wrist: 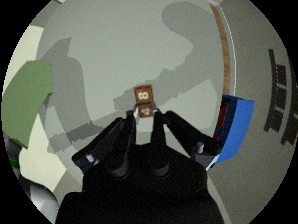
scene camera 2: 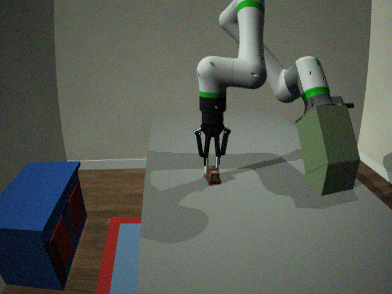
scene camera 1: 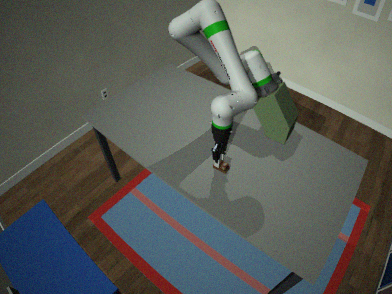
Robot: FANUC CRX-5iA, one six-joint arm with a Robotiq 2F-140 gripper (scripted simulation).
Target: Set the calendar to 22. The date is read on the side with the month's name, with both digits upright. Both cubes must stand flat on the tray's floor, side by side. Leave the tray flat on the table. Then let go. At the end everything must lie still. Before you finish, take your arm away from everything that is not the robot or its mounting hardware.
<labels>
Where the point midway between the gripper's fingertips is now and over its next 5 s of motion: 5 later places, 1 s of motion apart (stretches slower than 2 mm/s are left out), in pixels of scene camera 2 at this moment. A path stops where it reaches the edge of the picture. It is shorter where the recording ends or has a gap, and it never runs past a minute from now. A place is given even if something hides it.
My gripper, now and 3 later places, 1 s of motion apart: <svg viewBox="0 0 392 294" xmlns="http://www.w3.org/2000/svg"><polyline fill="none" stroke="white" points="211,172 212,154 212,144 212,129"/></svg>
</labels>
